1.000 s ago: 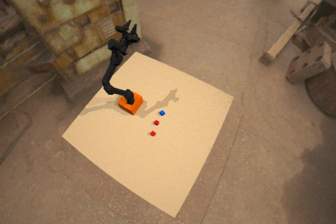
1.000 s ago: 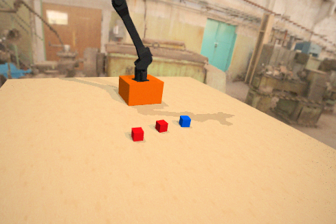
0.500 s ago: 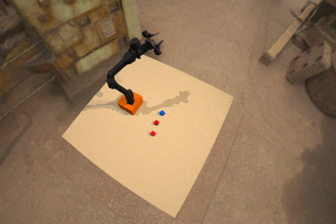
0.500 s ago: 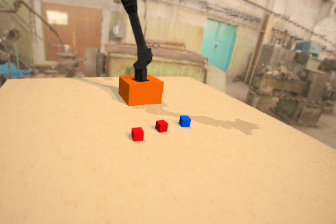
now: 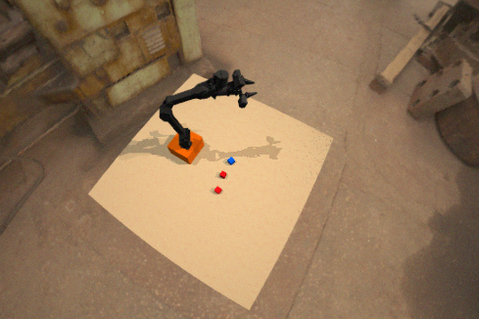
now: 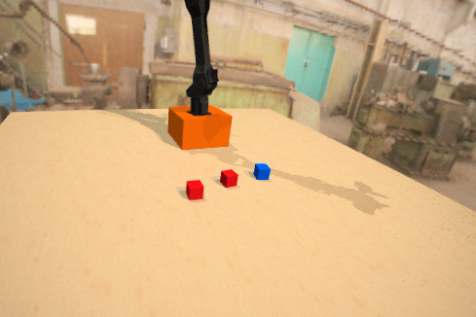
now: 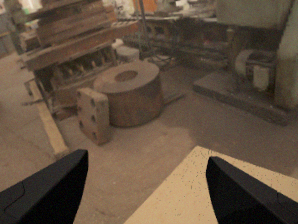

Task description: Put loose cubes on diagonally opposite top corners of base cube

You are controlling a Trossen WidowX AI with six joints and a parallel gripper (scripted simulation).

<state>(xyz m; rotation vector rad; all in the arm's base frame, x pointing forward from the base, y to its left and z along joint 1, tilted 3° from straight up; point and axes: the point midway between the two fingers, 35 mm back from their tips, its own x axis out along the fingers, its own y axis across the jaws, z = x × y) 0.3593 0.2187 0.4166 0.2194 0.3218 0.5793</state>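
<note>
Right now my gripper tip is 52 cm above the red cube, 41 cm to the left of it and 7 cm past it. The rest, counted from my gripper tip: blue cube 52 cm below, 19 cm to the right, 6 cm behind.
</note>
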